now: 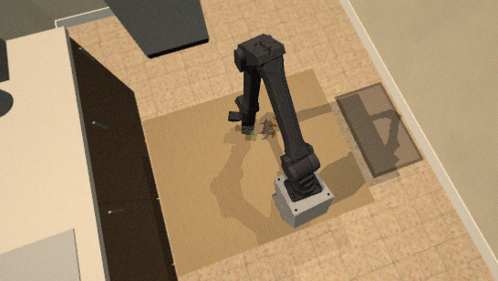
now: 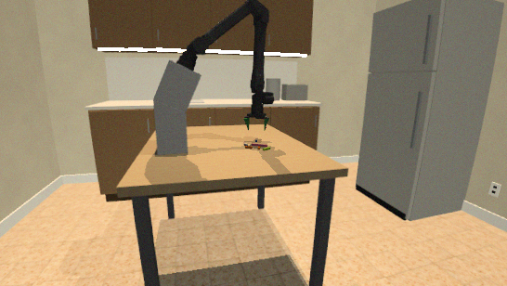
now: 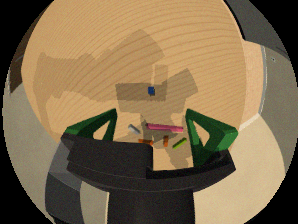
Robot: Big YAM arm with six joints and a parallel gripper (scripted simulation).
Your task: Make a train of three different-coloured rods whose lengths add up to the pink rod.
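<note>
Now: hand 70 mm above the blue rod. From my hand the other things lie so: lime rod 180 mm to the right, 70 mm below, 10 mm ahead; grey rod 80 mm behind, 70 mm to the right, 70 mm below; pink rod 100 mm to the right, 70 mm below, 10 mm behind.
</note>
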